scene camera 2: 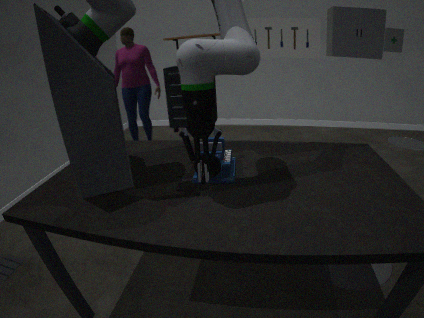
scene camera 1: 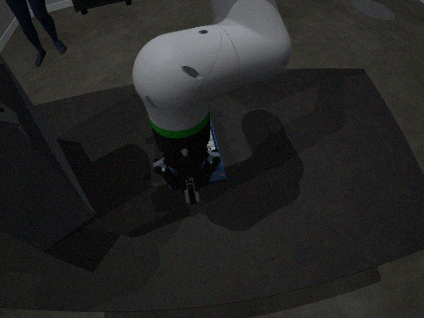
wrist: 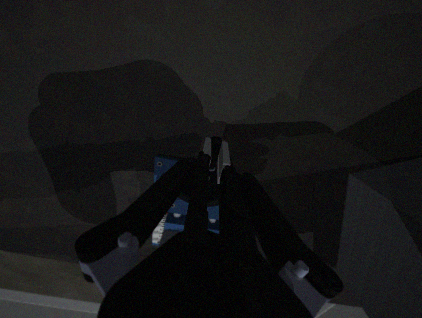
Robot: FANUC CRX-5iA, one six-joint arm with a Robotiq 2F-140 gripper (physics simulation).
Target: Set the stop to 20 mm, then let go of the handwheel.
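Frame: origin at the arm's base, x ahead, y left, z up, level; millimetres.
Seen in the pictures: gripper, fingertip midpoint: (scene camera 2: 204, 180) (scene camera 1: 192, 197) (wrist: 214, 148); arm's base, origin of the base link: (scene camera 2: 80, 43).
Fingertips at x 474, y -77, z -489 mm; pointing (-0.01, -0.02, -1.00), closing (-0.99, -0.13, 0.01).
Note:
Pixels of each thing's top centre, then the offset from my fingertips to it. "pt": a spot on its surface instead. Level surfaces: height alone.
- blue stop fixture, surface spot: (wrist: 164, 163) (scene camera 1: 219, 176) (scene camera 2: 229, 179) pt 34 mm down, 68 mm ahead, 72 mm left
- white scale strip, surface spot: (wrist: 158, 233) pt 13 mm up, 39 mm ahead, 194 mm left
- table, its level: 44 mm down
The blue stop fixture (scene camera 1: 219, 173) (scene camera 2: 229, 174) (wrist: 164, 163) stands on the table below the arm, largely covered by the gripper. A white scale strip (scene camera 1: 211, 142) (scene camera 2: 227, 156) (wrist: 158, 233) runs along one side; its marks are too small and dark to read, so the stop's position cannot be told. My gripper (scene camera 1: 191, 194) (scene camera 2: 203, 173) (wrist: 214, 148) points down at the fixture's near end, its light fingertip pads close together, shut on the handwheel. The handwheel is dark and mostly hidden between and behind the fingers.
A tall grey panel (scene camera 1: 40, 185) (scene camera 2: 90, 115) (wrist: 380, 225) stands on the table (scene camera 1: 310, 210) (scene camera 2: 300, 215) to the left in the scene views. A person (scene camera 2: 135, 67) stands behind the table. A grey cabinet (scene camera 2: 356, 32) and tools hang on the back wall.

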